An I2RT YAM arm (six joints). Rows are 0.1 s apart.
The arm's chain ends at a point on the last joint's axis. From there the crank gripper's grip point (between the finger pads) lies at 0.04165 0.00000 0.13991 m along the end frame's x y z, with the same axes.
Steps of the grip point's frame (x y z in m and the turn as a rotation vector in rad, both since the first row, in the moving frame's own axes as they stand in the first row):
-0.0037 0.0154 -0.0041 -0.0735 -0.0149 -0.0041
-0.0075 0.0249 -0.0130 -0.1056 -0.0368 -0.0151
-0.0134 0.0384 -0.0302 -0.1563 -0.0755 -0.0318
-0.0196 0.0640 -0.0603 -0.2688 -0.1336 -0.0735
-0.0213 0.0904 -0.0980 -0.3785 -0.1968 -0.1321
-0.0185 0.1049 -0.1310 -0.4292 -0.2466 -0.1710
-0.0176 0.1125 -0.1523 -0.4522 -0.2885 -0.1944
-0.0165 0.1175 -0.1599 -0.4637 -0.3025 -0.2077
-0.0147 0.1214 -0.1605 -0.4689 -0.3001 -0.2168
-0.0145 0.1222 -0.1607 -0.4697 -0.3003 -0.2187
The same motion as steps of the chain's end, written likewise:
-0.0016 0.0053 -0.0043 -0.0735 -0.0149 -0.0041
-0.0024 0.0107 -0.0137 -0.1056 -0.0368 -0.0151
-0.0031 0.0176 -0.0313 -0.1563 -0.0755 -0.0318
-0.0021 0.0286 -0.0599 -0.2688 -0.1336 -0.0735
0.0030 0.0412 -0.0944 -0.3785 -0.1968 -0.1321
0.0113 0.0493 -0.1255 -0.4292 -0.2466 -0.1710
0.0171 0.0538 -0.1459 -0.4522 -0.2885 -0.1944
0.0196 0.0574 -0.1529 -0.4637 -0.3025 -0.2077
0.0207 0.0609 -0.1533 -0.4689 -0.3001 -0.2168
0.0209 0.0616 -0.1534 -0.4697 -0.3003 -0.2187

